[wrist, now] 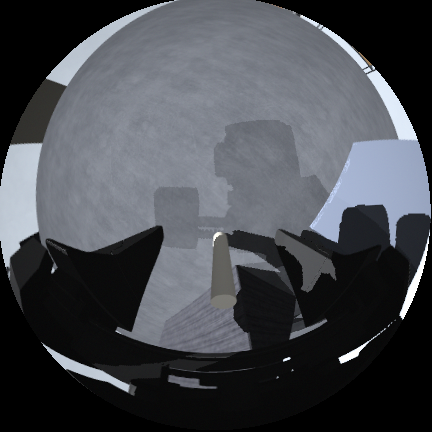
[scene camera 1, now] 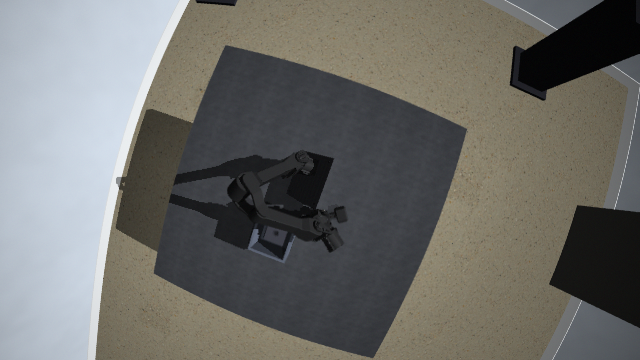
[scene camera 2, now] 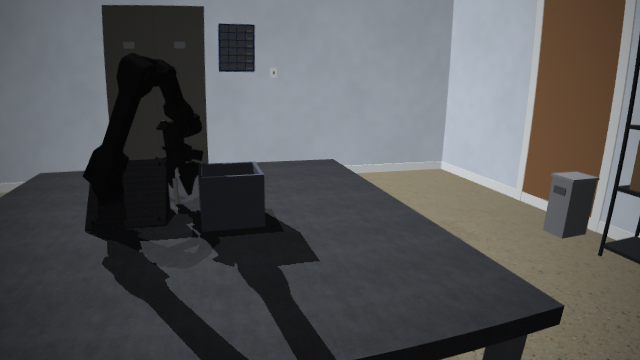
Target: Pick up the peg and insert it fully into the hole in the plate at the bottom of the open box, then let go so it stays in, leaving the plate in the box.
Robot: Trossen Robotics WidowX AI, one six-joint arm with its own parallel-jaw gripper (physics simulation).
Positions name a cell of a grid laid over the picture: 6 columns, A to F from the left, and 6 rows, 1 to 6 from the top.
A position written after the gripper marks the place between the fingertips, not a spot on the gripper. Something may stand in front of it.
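Observation:
There's a slim peg (wrist: D5), and a blue-grey box (scene camera 2: C4) as well; you'd find the box (wrist: F3) too. The gripper (scene camera 2: B4) is visible, and the wrist view also has the gripper (wrist: D4).

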